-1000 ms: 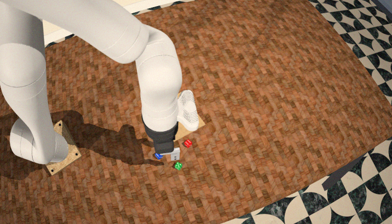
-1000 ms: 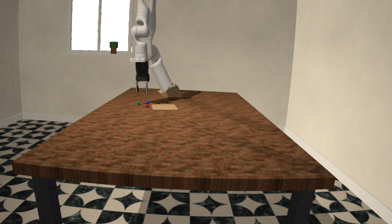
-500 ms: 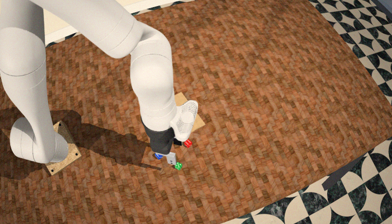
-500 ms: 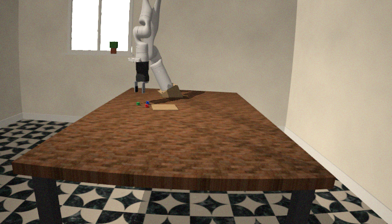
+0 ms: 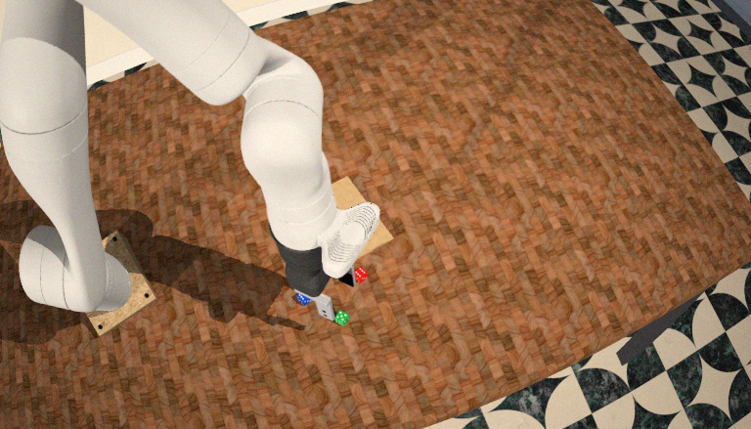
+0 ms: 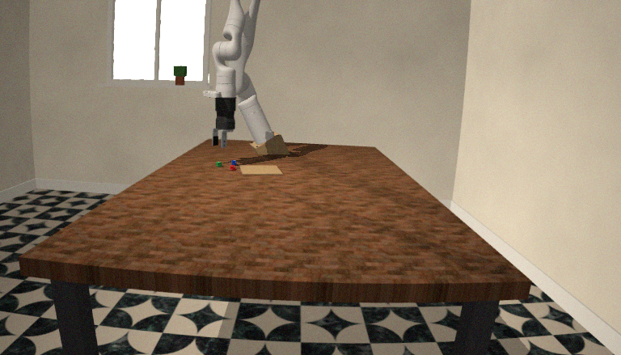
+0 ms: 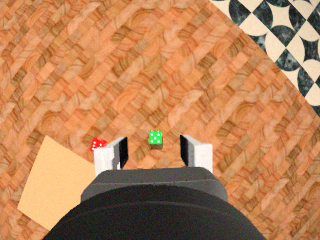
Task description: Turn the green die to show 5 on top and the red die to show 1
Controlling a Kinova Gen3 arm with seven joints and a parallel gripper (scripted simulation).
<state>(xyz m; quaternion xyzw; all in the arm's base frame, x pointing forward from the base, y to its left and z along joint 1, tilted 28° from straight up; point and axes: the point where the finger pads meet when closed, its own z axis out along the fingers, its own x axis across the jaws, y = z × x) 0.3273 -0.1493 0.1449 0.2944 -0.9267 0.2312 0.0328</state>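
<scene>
The green die lies 80 mm below my hand. The rest, counted from my hand: tan mat (150 mm to the left, 90 mm below, 60 mm ahead); then red die (80 mm below, 60 mm ahead, 50 mm to the left); then blue die (80 mm below, 60 mm to the left, 30 mm behind).
</scene>
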